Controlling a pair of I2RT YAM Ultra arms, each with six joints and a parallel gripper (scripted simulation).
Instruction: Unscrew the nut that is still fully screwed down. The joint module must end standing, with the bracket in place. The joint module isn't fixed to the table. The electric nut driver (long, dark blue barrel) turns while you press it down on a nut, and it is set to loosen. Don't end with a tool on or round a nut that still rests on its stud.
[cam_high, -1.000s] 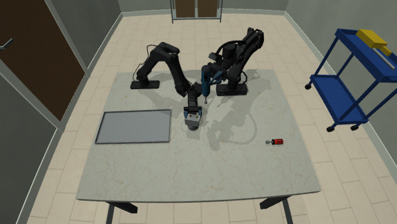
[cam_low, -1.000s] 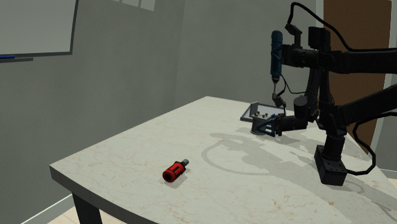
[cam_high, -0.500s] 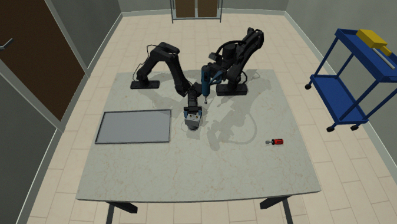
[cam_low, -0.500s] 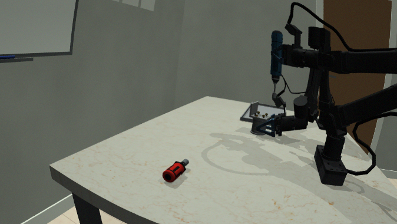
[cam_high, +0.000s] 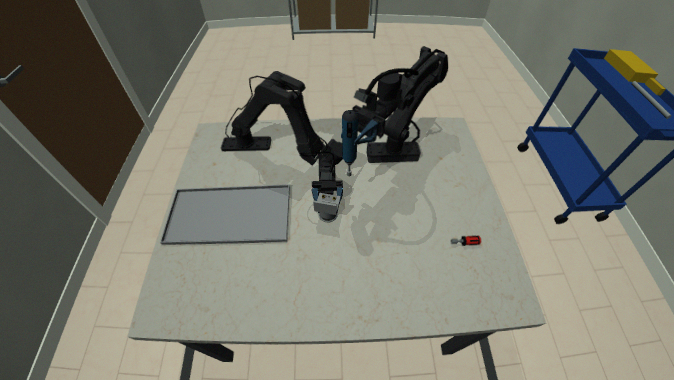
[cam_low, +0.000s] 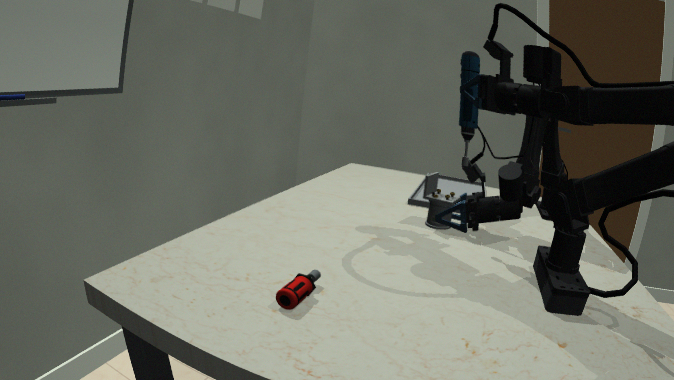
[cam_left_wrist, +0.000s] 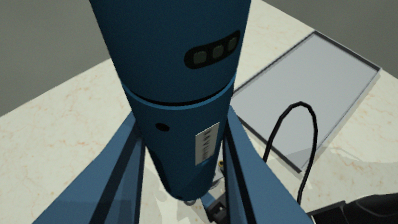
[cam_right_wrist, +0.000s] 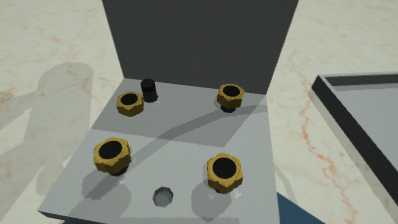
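The joint module is 10 mm above my right hand. From my right hand the other things lie so: grey bracket 50 mm above; then red-handled hand driver 450 mm to the left, 70 mm ahead, 10 mm below; then shallow grey tray 340 mm to the right, 40 mm ahead, 20 mm below.
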